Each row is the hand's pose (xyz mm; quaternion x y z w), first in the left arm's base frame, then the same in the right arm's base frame.
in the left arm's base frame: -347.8 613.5 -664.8 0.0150 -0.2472 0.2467 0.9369
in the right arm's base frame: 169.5 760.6 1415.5 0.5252 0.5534 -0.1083 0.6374
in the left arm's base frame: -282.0 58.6 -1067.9 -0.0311 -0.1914 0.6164 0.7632
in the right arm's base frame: -496.5 619.7 1522.3 0.7452 0.3056 0.1339 0.5774
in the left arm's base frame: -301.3 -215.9 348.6 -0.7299 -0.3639 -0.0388 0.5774
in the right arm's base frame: 197.9 -322.1 677.9 -0.1823 0.4079 0.3668 0.8160
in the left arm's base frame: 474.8 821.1 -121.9 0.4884 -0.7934 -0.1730 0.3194
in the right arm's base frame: 381.3 1027.4 467.7 0.0993 -0.0869 -0.8049 0.5786
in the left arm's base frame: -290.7 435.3 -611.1 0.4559 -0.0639 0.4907 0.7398
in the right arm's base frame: 57.7 637.2 1314.5 0.8654 0.3311 -0.2644 0.2675
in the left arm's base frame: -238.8 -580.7 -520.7 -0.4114 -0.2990 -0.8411 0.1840
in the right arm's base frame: -622.7 -88.6 1083.8 -0.8281 0.3796 -0.1729 0.3745
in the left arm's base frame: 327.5 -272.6 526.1 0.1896 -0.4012 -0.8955 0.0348
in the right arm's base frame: 59.3 -143.0 62.4 -0.6746 0.1618 -0.7021 0.1606
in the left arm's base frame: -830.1 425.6 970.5 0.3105 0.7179 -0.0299 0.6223
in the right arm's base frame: 1215.3 -465.1 827.2 -0.4315 -0.7930 0.0713 0.4241
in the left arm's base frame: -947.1 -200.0 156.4 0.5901 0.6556 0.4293 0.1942
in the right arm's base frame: 304.0 -530.2 1310.1 -0.7585 -0.2150 0.0659 0.6116
